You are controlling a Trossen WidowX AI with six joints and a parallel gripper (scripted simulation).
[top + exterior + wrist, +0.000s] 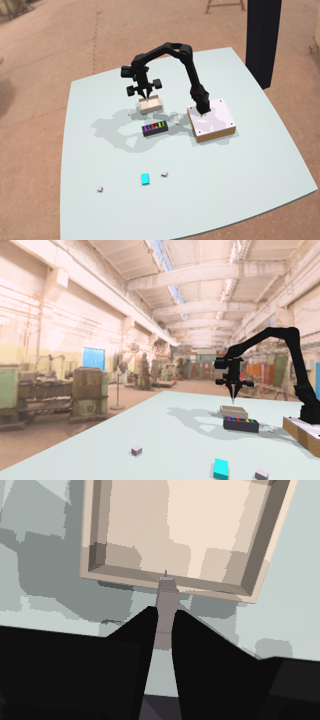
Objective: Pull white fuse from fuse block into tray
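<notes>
Now: the tray 90 mm below my gripper tip, 40 mm to the right of it and 20 mm behind it. Also, from my gripper tip: cyan block: 430 mm to the left, 160 mm ahead, 90 mm below; white fuse: 10 mm below.
</notes>
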